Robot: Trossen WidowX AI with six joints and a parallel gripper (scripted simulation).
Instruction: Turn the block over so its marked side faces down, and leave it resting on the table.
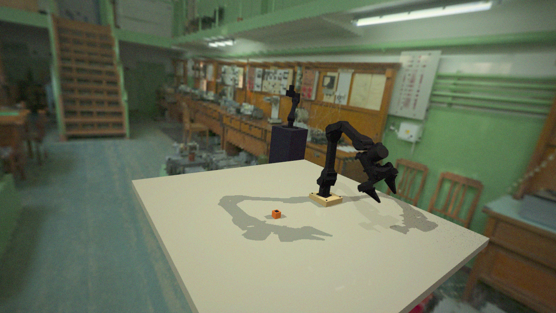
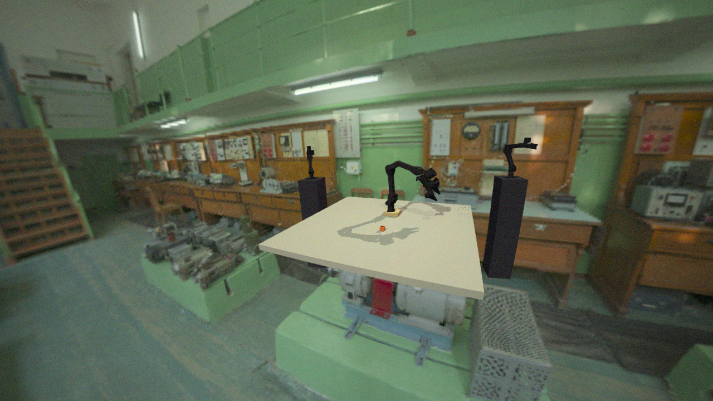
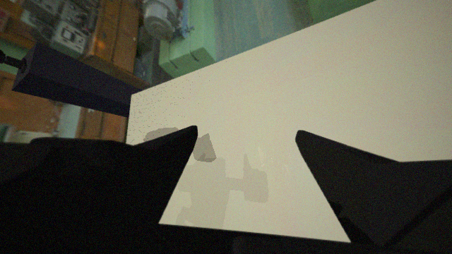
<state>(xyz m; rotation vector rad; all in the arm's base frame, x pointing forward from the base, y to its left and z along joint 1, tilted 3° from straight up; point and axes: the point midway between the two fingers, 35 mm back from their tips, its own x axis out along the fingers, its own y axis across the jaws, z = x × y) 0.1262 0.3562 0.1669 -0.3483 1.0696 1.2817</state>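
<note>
The orange block lies 390 mm to the right of my gripper tip, 240 mm ahead of it and 170 mm below it.
</note>
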